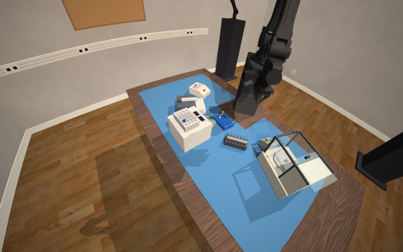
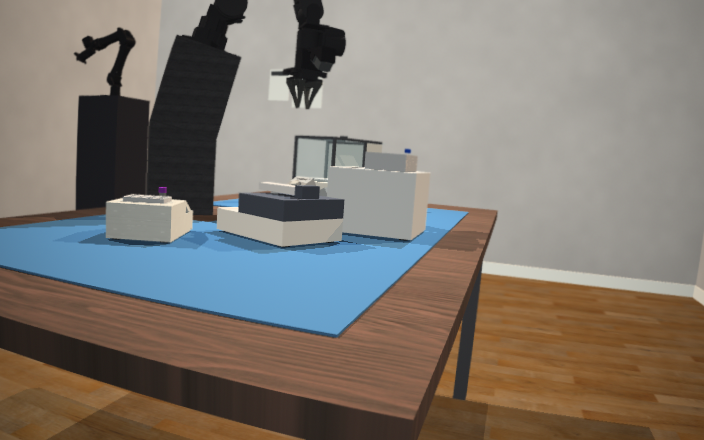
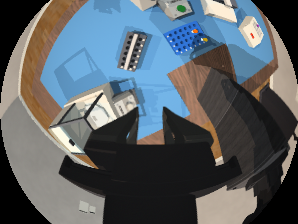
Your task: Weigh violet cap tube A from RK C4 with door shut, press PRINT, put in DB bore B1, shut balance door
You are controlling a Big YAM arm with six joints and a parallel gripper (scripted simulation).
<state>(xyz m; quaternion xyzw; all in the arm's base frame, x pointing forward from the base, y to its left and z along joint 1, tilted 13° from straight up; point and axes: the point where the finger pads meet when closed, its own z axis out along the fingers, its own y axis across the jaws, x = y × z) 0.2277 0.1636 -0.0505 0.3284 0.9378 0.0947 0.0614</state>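
The balance door is 4 cm ahead of my hand, 36 cm to the left of it and 7 cm below it. The rest, counted from my hand: blue rack RK: 2 cm ahead, 16 cm to the right, 27 cm below; round white print key: 6 cm behind, 14 cm to the left, 21 cm below; dark magnet block: 8 cm ahead, 1 cm to the left, 26 cm below.
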